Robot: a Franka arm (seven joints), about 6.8 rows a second.
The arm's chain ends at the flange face. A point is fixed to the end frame.
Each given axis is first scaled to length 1.
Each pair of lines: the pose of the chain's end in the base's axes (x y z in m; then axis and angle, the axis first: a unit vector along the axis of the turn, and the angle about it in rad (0 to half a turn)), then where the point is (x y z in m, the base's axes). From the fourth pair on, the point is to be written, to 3 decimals.
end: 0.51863 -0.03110 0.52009 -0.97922 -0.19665 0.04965 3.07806
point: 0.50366 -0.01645 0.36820
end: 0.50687 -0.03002 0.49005 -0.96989 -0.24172 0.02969 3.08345
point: 0.49697 -0.01534 0.33775
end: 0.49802 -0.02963 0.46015 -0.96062 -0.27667 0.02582 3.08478
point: 0.48848 -0.01516 0.30781
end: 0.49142 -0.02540 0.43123 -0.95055 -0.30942 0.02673 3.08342
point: 0.481 -0.011 0.279
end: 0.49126 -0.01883 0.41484 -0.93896 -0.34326 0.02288 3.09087
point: 0.481 -0.006 0.262
